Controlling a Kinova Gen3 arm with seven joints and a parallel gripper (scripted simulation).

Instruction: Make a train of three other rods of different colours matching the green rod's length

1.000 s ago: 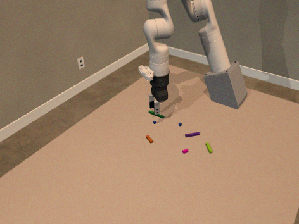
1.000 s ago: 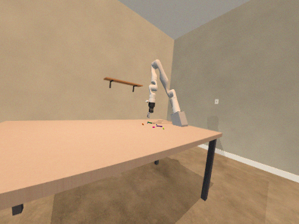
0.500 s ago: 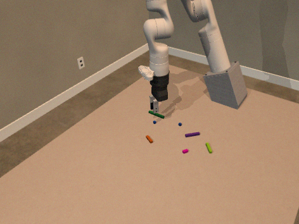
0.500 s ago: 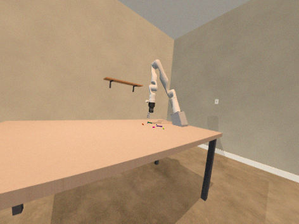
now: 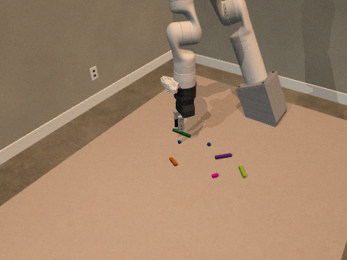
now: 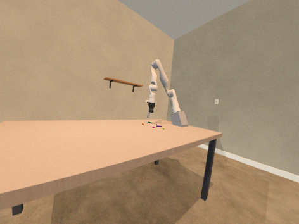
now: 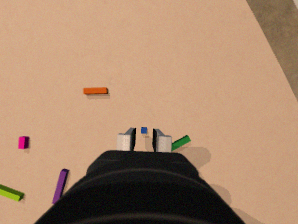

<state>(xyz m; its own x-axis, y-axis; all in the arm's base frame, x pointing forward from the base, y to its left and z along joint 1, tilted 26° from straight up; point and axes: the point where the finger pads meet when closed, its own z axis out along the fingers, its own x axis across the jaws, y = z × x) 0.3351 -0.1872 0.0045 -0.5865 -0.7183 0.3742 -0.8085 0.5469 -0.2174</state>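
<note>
My hand is 80 mm above the green rod, 50 mm past it and 20 mm to the left of it. Round my hand: orange rod 110 mm ahead, 80 mm below, 30 mm to the left; then magenta rod 190 mm to the left, 100 mm ahead, 80 mm below; then purple rod 180 mm to the left, 80 mm below.
</note>
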